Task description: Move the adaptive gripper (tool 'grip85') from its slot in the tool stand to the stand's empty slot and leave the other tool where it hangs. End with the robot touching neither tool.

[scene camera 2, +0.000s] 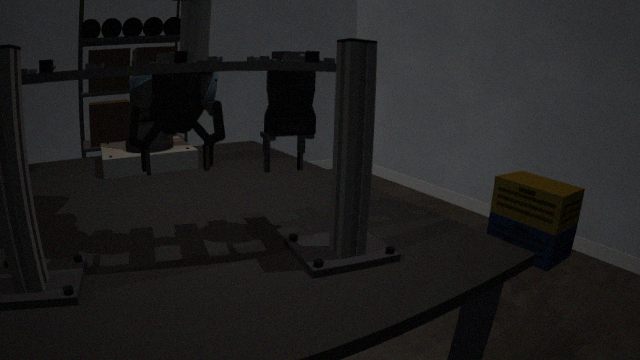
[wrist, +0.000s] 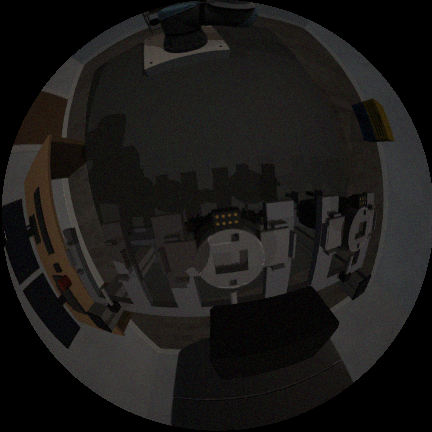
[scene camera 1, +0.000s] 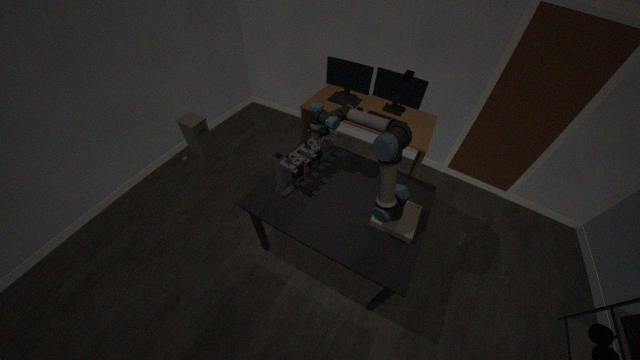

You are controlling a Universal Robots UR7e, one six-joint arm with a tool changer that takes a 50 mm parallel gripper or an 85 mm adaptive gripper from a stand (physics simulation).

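Pixels of known places: arm's base, origin of its link: (scene camera 2: 149, 148) (wrist: 185, 42).
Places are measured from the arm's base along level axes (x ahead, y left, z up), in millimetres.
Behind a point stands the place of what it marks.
The adaptive gripper (scene camera 2: 177, 169) hangs upright in the middle slot of the tool stand (scene camera 1: 281, 175) {x 696, y 290, z 102 mm} (scene camera 2: 355, 150) {x 739, y 271, z 112 mm}, its fingers spread and empty. Its round coupling plate (wrist: 256, 257) {x 605, y 71, z 245 mm} shows between two fork plates in the wrist view. The 50 mm gripper (scene camera 2: 283, 169) hangs beside it near the right post; its coupling plate (wrist: 353, 235) {x 609, y 209, z 245 mm} is at the right in the wrist view. The stand's left slot, in scene camera 2, holds no tool. The arm's wrist (scene camera 1: 317, 122) {x 576, y 73, z 459 mm} is above the stand's far part and carries no gripper; a black block (wrist: 272, 332) covers the lower middle of the wrist view.
The stand stands on a dark table (scene camera 1: 325, 215) {x 337, y 266, z -55 mm} (scene camera 2: 200, 300) {x 776, y 50, z -55 mm}. The robot's base plate (scene camera 1: 410, 222) {x -143, y -4, z 0 mm} (scene camera 2: 150, 162) {x 99, y 2, z -22 mm} (wrist: 215, 50) {x 84, y 96, z -4 mm} is across the table. A wooden desk (scene camera 1: 425, 127) with two monitors stands behind. A yellow and blue box (scene camera 2: 535, 217) (wrist: 372, 120) is beyond the table's edge.
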